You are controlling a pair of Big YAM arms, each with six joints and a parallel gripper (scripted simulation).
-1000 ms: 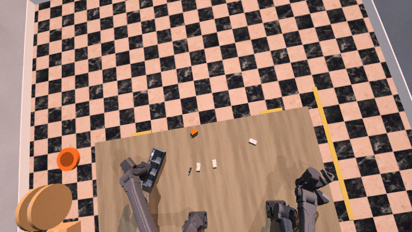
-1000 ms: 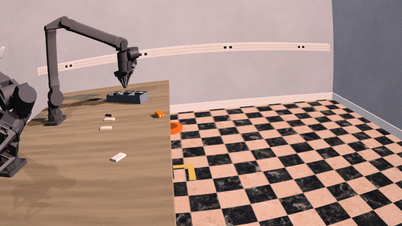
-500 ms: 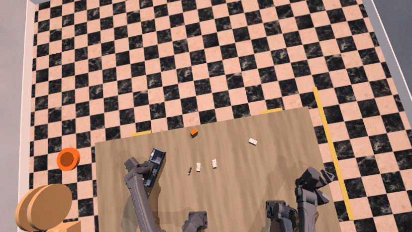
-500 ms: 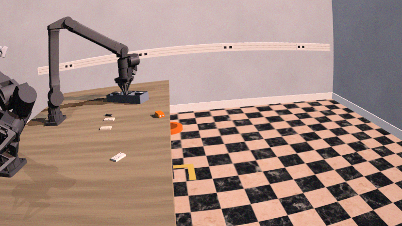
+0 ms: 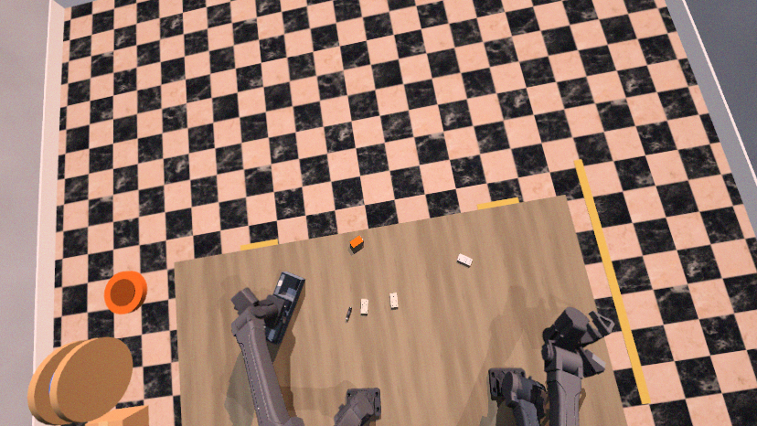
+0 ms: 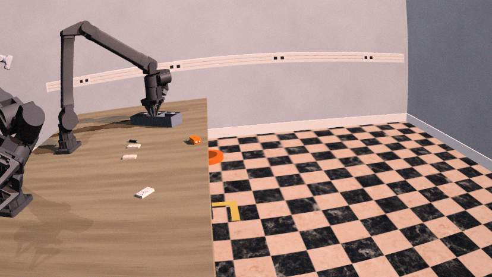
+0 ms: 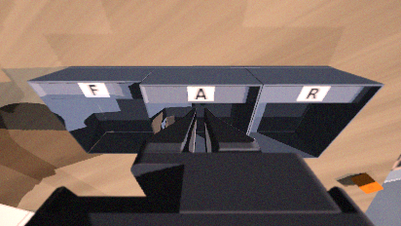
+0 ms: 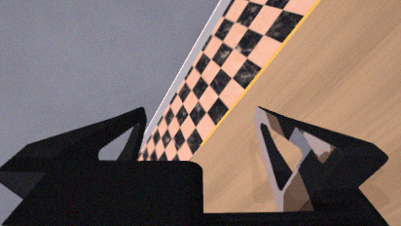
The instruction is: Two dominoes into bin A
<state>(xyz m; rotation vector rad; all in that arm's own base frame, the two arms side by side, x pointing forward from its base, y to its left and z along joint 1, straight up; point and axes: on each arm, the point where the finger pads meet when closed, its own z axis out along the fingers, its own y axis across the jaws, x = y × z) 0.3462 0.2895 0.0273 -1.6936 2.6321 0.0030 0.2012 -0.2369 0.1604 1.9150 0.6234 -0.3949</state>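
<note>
My left hand is 1 cm above the bin row.
</note>
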